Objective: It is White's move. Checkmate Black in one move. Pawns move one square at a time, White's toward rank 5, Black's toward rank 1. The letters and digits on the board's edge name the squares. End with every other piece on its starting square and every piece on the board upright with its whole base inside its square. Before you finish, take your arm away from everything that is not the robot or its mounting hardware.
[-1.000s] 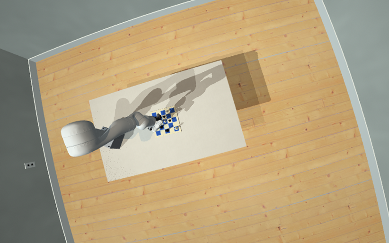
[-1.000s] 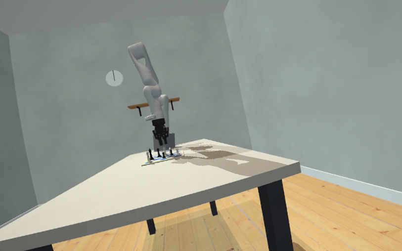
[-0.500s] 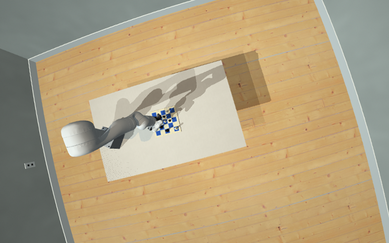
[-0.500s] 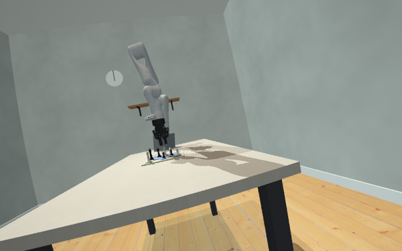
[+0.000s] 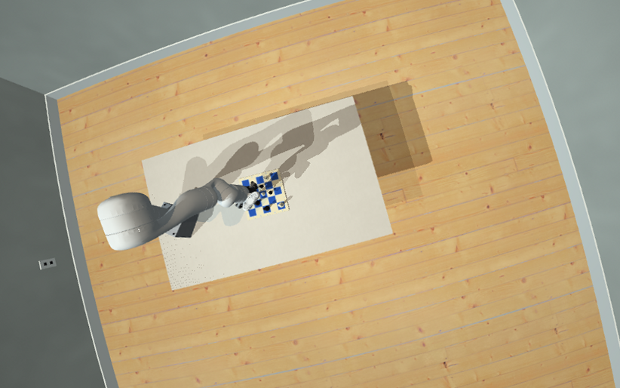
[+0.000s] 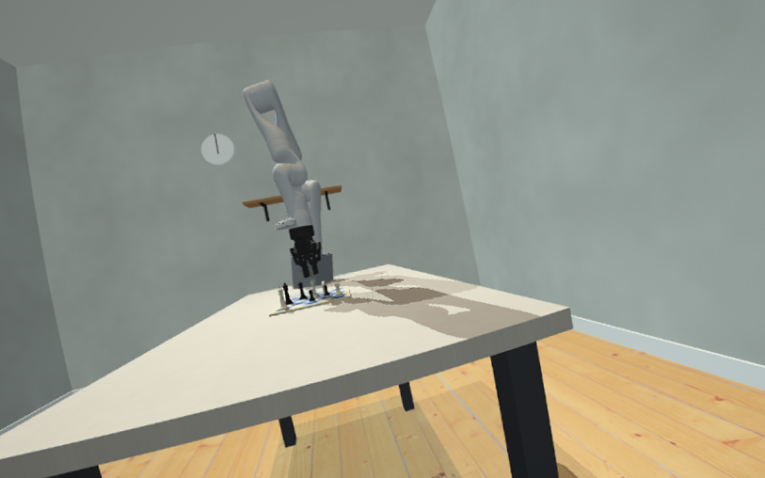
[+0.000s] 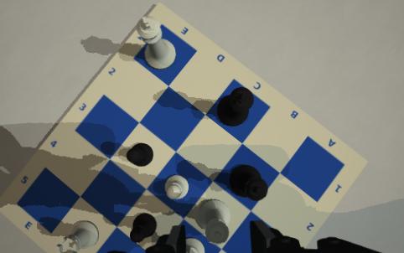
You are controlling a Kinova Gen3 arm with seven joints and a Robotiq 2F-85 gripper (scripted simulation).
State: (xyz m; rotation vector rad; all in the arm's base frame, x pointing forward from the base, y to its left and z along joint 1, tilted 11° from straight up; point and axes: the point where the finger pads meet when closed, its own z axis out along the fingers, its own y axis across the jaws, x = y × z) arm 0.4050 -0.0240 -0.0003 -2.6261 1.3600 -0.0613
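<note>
Right now my hand is 40 mm short of the white pawn and 70 mm above it. The rest, counted from my hand: cream chessboard: 40 mm ahead, 10 mm to the right, 80 mm below; then white king: 110 mm ahead, 90 mm to the right, 50 mm below; then black king: 30 mm ahead, 80 mm to the right, 50 mm below.
</note>
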